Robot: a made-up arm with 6 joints. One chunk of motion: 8 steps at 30 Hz.
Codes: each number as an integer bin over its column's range. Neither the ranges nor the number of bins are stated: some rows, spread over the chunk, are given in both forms.
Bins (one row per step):
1: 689 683 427 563 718 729
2: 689 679 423 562 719 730
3: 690 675 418 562 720 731
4: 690 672 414 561 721 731
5: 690 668 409 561 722 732
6: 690 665 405 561 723 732
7: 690 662 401 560 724 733
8: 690 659 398 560 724 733
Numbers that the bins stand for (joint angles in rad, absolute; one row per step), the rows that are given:
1: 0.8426 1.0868 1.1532 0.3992 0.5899 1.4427
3: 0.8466 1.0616 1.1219 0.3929 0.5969 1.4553
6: 0.8466 1.0302 1.0768 0.3866 0.6075 1.4616
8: 0.8466 1.0113 1.0524 0.3803 0.6110 1.4678
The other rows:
2: 0.8426 1.0742 1.1393 0.3929 0.5934 1.4490
4: 0.8466 1.0522 1.1080 0.3866 0.6005 1.4553
5: 0.8466 1.0396 1.0907 0.3866 0.6040 1.4616
7: 0.8466 1.0208 1.0629 0.3803 0.6110 1.4678

